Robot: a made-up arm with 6 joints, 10 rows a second.
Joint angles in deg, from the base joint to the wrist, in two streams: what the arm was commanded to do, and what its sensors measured. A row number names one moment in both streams.
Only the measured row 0 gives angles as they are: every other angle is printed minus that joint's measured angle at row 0.
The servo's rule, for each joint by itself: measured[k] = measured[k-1] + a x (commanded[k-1-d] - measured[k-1]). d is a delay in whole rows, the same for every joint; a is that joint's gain. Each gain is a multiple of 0.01, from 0.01 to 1. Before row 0 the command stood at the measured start. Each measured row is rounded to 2 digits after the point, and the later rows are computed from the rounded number. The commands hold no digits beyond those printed.
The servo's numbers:
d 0
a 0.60 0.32 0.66 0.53 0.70 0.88
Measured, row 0:
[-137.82 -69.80 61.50 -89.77 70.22 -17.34]
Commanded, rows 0 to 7:
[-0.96 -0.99 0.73 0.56 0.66 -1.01]
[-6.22 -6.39 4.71 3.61 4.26 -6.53]
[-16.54 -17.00 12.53 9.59 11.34 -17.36]
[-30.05 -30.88 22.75 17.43 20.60 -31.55]
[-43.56 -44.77 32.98 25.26 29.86 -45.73]
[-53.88 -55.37 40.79 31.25 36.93 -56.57]
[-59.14 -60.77 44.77 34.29 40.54 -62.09]
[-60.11 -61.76 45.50 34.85 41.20 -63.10]
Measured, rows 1 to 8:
[-0.58 -0.32 0.48 0.30 0.46 -0.89]
[-3.96 -2.26 3.27 2.05 3.12 -5.85]
[-11.51 -6.98 9.38 6.05 8.87 -15.98]
[-22.63 -14.63 18.20 12.08 17.08 -29.68]
[-35.19 -24.27 27.95 19.07 26.03 -43.80]
[-46.40 -34.22 36.42 25.53 33.66 -55.04]
[-54.04 -42.72 41.93 30.17 38.48 -61.24]
[-57.68 -48.81 44.29 32.65 40.38 -62.88]

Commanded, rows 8 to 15:
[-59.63 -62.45 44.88 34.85 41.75 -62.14]
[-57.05 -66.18 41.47 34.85 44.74 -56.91]
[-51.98 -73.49 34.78 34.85 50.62 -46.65]
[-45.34 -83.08 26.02 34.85 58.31 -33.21]
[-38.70 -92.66 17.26 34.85 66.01 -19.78]
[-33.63 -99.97 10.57 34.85 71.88 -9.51]
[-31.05 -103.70 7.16 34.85 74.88 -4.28]
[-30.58 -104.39 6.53 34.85 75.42 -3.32]
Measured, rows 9 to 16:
[-58.85 -53.17 44.68 33.82 41.34 -62.23]
[-57.77 -57.33 42.56 34.37 43.72 -57.55]
[-54.30 -62.50 37.43 34.62 48.55 -47.96]
[-48.92 -69.09 29.90 34.74 55.38 -34.98]
[-42.79 -76.63 21.56 34.80 62.82 -21.60]
[-37.29 -84.10 14.31 34.83 69.16 -10.96]
[-33.55 -90.37 9.59 34.84 73.16 -5.08]
[-31.77 -94.86 7.57 34.85 74.74 -3.53]

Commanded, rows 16 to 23:
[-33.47 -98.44 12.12 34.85 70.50 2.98]
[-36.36 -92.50 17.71 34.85 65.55 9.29]
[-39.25 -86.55 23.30 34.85 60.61 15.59]
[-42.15 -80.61 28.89 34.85 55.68 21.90]
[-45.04 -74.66 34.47 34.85 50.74 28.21]
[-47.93 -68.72 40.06 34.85 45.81 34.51]
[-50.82 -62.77 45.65 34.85 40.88 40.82]
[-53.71 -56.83 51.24 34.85 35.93 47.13]
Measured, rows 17 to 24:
[-32.79 -96.01 10.57 34.85 71.77 2.20]
[-34.93 -94.89 15.28 34.85 67.42 8.44]
[-37.52 -92.22 20.57 34.85 62.65 14.73]
[-40.30 -88.50 26.06 34.85 57.77 21.04]
[-43.14 -84.07 31.61 34.85 52.85 27.35]
[-46.01 -79.16 37.19 34.85 47.92 33.65]
[-48.90 -73.92 42.77 34.85 42.99 39.96]
[-51.79 -68.45 48.36 34.85 38.05 46.27]

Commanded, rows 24 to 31:
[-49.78 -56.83 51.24 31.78 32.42 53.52]
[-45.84 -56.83 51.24 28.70 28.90 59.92]
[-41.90 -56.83 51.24 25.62 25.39 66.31]
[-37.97 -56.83 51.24 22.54 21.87 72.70]
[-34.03 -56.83 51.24 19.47 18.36 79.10]
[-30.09 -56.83 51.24 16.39 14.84 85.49]
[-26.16 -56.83 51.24 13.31 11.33 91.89]
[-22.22 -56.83 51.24 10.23 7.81 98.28]
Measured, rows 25 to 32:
[-50.58 -64.73 50.26 33.22 34.11 52.65]
[-47.74 -62.20 50.91 30.82 30.46 59.05]
[-44.24 -60.48 51.13 28.06 26.91 65.44]
[-40.48 -59.31 51.20 25.13 23.38 71.83]
[-36.61 -58.52 51.23 22.13 19.87 78.23]
[-32.70 -57.98 51.24 19.09 16.35 84.62]
[-28.78 -57.61 51.24 16.03 12.84 91.02]
[-24.84 -57.36 51.24 12.96 9.32 97.41]

